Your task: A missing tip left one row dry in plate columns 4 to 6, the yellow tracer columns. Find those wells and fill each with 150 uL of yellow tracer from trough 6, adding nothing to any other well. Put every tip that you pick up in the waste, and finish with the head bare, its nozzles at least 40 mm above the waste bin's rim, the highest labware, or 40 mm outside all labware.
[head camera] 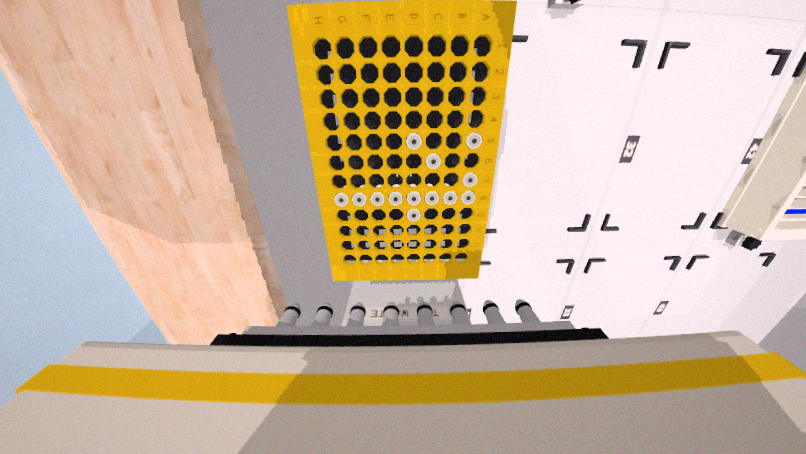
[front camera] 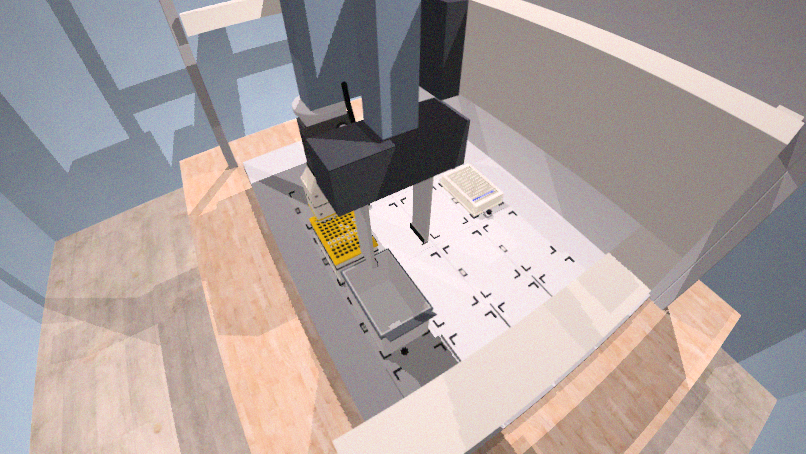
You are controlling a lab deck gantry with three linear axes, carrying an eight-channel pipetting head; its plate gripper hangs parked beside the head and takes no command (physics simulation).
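Grey wall (front camera: pixel 752 53), 59 cm from the lens.
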